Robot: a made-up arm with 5 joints.
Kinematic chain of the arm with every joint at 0, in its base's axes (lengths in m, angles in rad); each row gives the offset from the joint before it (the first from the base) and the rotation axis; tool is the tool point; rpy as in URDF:
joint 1: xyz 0 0 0.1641 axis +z
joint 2: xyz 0 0 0 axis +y
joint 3: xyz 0.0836 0 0.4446 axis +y
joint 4: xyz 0.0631 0 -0.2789 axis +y
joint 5: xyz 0.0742 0 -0.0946 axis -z
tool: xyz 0 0 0 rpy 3.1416 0 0
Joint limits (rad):
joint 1: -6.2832..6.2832
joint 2: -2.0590..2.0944
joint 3: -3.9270..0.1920
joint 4: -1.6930..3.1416
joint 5: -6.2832..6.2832
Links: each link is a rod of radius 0.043 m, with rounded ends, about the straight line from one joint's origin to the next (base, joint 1, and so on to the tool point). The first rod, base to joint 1, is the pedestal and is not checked.
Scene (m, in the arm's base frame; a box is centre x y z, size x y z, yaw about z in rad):
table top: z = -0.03
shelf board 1: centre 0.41 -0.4 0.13 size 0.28 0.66 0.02 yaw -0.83
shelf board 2: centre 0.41 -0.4 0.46 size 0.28 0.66 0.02 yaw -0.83
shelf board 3: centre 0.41 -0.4 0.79 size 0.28 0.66 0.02 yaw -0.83
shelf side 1: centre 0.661 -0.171 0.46 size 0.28 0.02 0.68 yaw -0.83
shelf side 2: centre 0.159 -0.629 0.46 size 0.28 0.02 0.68 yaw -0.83
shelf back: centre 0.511 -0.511 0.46 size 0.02 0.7 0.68 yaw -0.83
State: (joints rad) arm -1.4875 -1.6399 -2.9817 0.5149 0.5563
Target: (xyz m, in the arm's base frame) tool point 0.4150 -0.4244 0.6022
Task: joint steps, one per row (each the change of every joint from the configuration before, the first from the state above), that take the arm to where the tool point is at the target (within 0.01 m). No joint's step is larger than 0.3 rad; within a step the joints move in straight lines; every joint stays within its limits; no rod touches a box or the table.
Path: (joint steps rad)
1: 0.1042 0.1736 0.2637 0.0969 0.0000
2: 0.1042 0.1737 0.2637 0.0968 0.0000
3: 0.1042 0.1736 0.2637 0.0969 0.0000
4: 0.1042 0.1737 0.2637 0.0968 0.0000
5: 0.1042 0.1736 0.2636 0.0969 0.0000
6: 0.1042 0.1737 0.2637 0.0969 0.0000
7: 0.1042 0.1736 0.2637 0.0968 0.0000
8: -0.0128 0.2285 -0.2229 -0.1143 0.0000
9: -0.0129 0.2285 -0.2228 -0.1144 0.0000
10: -0.0128 0.2285 -0.2229 -0.1144 0.0000

